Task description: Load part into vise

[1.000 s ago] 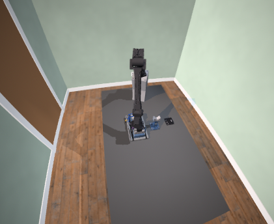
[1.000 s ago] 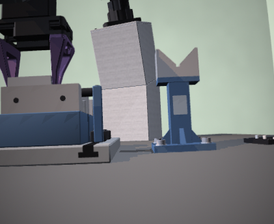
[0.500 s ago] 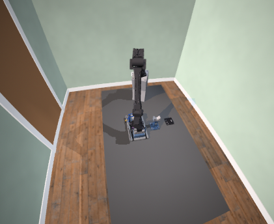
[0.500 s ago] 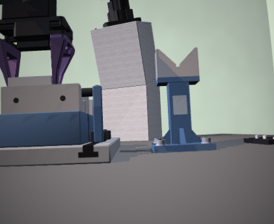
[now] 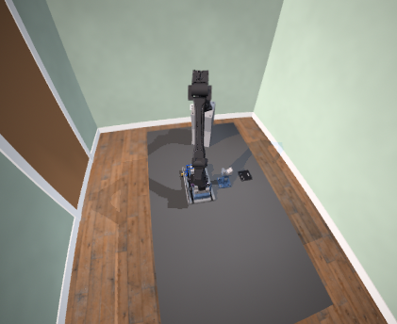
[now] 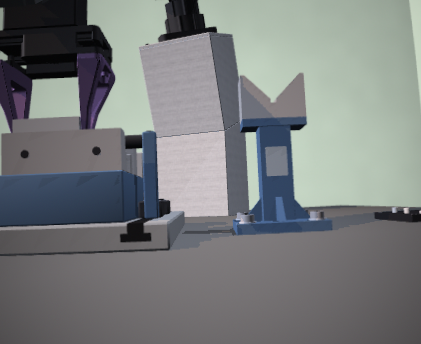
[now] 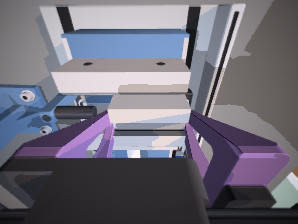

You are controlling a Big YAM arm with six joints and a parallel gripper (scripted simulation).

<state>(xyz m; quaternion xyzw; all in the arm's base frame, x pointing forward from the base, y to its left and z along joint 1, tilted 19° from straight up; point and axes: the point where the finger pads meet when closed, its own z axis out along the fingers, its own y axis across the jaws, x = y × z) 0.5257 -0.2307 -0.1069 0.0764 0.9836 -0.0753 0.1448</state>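
Right now the part is right at my hand. Also, from my hand: dark work stop rod (10 mm ahead, 70 mm to the left, 10 mm below); moving jaw (30 mm behind, 30 mm to the left, 20 mm below); fixed jaw (30 mm ahead, 10 mm to the left, 20 mm below).
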